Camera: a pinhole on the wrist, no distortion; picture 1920 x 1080 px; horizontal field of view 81.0 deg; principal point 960.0 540.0 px. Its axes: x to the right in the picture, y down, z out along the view. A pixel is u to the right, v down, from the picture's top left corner.
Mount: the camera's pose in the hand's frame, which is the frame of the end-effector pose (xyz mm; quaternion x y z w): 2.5 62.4 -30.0 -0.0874 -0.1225 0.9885 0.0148
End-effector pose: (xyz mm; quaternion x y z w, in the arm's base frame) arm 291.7 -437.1 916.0 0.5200 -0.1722 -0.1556 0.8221
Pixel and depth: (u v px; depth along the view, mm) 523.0 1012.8 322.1
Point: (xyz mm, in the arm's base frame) 222.4 -742.0 891.9
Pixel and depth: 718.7 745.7 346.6
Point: 165.1 -717.3 958.8
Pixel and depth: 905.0 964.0 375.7
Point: 105.0 -723.0 878.4
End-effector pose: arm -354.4 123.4 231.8 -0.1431 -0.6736 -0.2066 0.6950
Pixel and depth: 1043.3 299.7 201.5
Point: -477.0 258.7 197.9
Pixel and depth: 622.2 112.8 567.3
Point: -813.4 510.6 344.0
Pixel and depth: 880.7 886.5 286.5
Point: -596.9 152.5 207.3
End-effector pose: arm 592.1 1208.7 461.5 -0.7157 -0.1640 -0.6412 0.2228
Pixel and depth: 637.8 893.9 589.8
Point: 896.8 1705.3 512.9
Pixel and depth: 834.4 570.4 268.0
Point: 778.4 1339.5 429.4
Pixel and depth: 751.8 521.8 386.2
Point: 875.9 1418.4 441.7
